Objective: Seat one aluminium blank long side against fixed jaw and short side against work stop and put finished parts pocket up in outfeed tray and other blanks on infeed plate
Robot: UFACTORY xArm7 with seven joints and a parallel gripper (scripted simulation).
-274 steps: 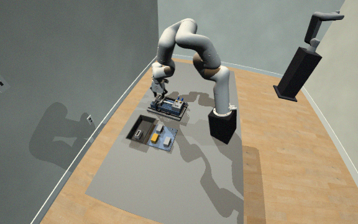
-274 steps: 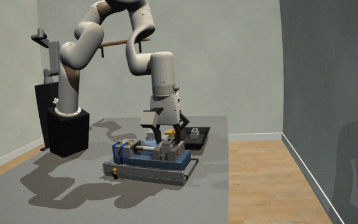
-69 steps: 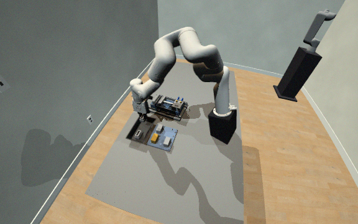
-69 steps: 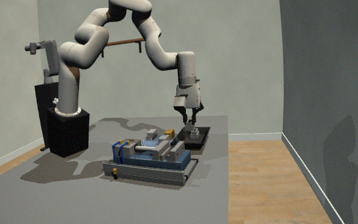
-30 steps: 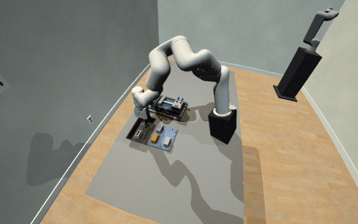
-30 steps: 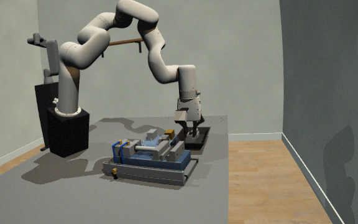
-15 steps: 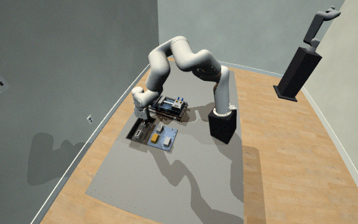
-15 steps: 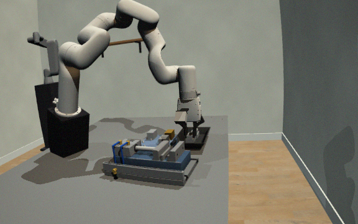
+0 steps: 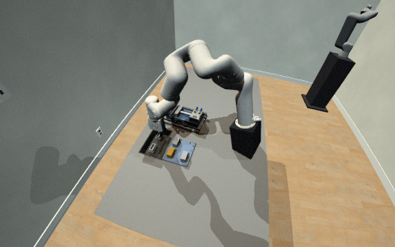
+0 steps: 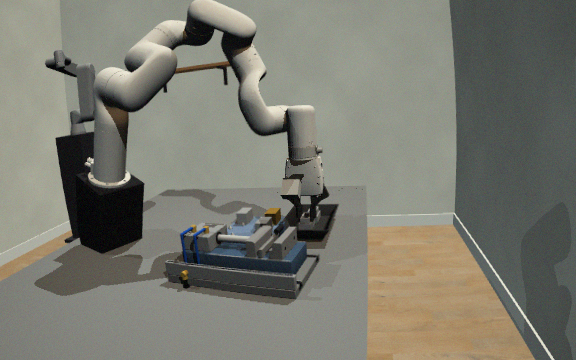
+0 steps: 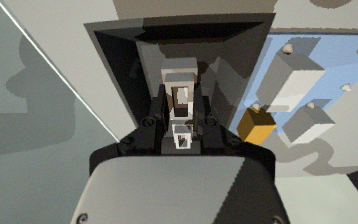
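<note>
Right now my hand is 12 cm past the brass blank, 10 cm to the right of it and 4 cm above it. From my hand the other things lie so: vise (11 cm behind, 23 cm to the right, 3 cm below); white screw rod (12 cm behind, 22 cm to the right, 1 cm above).
</note>
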